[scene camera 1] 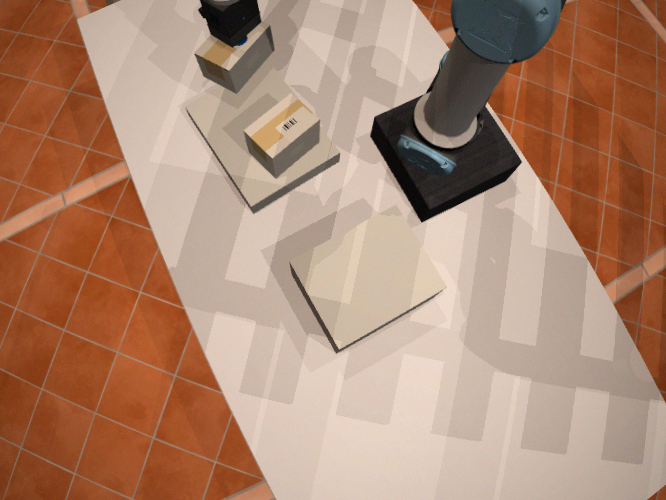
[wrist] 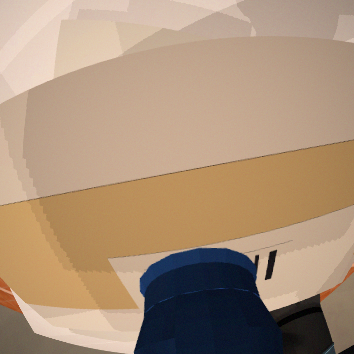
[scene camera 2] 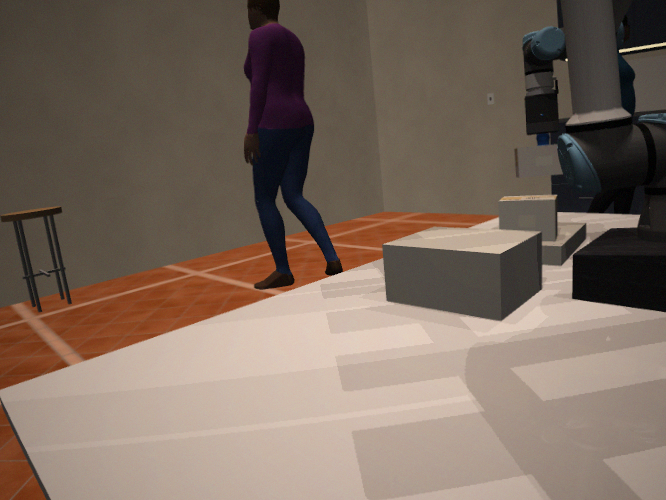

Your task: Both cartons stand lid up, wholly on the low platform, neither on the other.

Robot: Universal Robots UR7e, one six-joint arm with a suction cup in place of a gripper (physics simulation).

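Places are measured from the arm's base along level axes (x ahead, y left, z up), in metres.
Pixels of known places: end effector, tool point: (scene camera 1: 240, 43) (wrist: 193, 254) (scene camera 2: 543, 150).
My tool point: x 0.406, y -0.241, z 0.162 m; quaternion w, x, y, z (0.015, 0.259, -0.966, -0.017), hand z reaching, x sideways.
Ahead of a thing's pixels: the offset from my tool point to its middle. Level surfaces: height alone.
One carton {dx -0.033, dy +0.151, dz -0.165 m} (scene camera 1: 282, 137) (scene camera 2: 529, 216) stands lid up on the low platform {dx +0.004, dy +0.081, dz -0.241 m} (scene camera 1: 259, 188) (scene camera 2: 553, 251), with tape and a barcode label on its top. My suction gripper (scene camera 1: 241, 40) (scene camera 2: 543, 141) (wrist: 199, 256) is shut on the other carton {dx +0.011, dy -0.008, dz -0.029 m} (scene camera 1: 236, 65) (scene camera 2: 533, 162) (wrist: 190, 120), its blue cup against the lid beside the tape. This carton hangs level and lid up, high above the table and clear of the low platform and of the standing carton. The cup hides part of its label in the wrist view.
A taller pale block {dx -0.085, dy +0.510, dz -0.205 m} (scene camera 1: 371, 279) (scene camera 2: 443, 277) stands on the table {dz -0.265 m} (scene camera 1: 408, 452) (scene camera 2: 215, 409), apart from the low platform. The arm's black base (scene camera 1: 451, 172) (scene camera 2: 618, 274) stands beside both. A person (scene camera 2: 279, 80) and a stool (scene camera 2: 32, 215) are beyond the table.
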